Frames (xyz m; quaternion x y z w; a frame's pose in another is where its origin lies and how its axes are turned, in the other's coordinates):
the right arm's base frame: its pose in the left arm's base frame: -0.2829 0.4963 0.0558 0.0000 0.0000 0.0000 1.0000
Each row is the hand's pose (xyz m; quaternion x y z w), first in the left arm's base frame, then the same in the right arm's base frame.
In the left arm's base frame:
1: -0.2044 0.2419 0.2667 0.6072 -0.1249 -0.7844 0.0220
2: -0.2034 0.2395 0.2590 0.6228 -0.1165 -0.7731 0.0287
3: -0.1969 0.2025 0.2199 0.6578 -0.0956 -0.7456 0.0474
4: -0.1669 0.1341 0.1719 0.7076 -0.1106 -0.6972 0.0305
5: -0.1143 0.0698 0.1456 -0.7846 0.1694 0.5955 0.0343
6: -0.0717 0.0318 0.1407 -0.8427 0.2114 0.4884 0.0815
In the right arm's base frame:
1: 0.0785 -0.2544 0.2109 0.6072 -0.1249 -0.7844 0.0220
2: 0.0795 -0.2568 0.2032 0.6228 -0.1165 -0.7731 0.0287
3: 0.0860 -0.2938 0.1641 0.6578 -0.0956 -0.7456 0.0474
4: 0.1160 -0.3622 0.1161 0.7076 -0.1106 -0.6972 0.0305
5: 0.1686 -0.4265 0.0898 -0.7846 0.1694 0.5955 0.0343
6: 0.2112 -0.4645 0.0849 -0.8427 0.2114 0.4884 0.0815

